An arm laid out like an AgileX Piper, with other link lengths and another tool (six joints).
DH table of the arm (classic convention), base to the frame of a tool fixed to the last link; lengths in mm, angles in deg. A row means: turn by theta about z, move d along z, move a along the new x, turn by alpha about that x. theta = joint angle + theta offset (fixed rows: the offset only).
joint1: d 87.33; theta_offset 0; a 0; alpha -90
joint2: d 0; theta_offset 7.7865; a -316.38; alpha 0
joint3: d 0; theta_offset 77.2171; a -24.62; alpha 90
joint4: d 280.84; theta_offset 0; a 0; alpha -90
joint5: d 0; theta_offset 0; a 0; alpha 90
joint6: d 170.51; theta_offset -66; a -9.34; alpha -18.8
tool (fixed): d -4.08; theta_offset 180; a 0; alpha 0
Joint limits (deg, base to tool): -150..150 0..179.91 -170..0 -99.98..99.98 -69.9..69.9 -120..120
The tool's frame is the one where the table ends.
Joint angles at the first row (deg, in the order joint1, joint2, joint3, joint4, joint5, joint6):
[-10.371, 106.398, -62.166, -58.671, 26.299, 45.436]
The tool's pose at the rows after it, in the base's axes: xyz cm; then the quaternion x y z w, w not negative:
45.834 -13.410 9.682 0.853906 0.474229 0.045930 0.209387
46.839 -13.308 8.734 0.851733 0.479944 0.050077 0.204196
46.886 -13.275 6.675 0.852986 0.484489 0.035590 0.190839
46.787 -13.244 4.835 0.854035 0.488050 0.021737 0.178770
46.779 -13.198 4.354 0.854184 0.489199 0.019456 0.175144
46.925 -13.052 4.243 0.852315 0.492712 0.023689 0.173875
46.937 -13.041 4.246 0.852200 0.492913 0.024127 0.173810
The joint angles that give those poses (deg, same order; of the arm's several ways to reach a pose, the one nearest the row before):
[-10.371, 107.717, -64.573, -58.671, 23.892, 45.435]
[-10.371, 110.008, -66.120, -58.671, 22.689, 45.435]
[-10.370, 112.528, -66.234, -58.670, 22.518, 45.435]
[-10.371, 114.707, -66.235, -58.671, 22.460, 45.435]
[-10.371, 115.279, -66.233, -58.615, 22.288, 45.437]
[-10.370, 115.451, -66.233, -58.731, 21.543, 45.438]
[-10.371, 115.451, -66.234, -58.727, 21.486, 45.434]

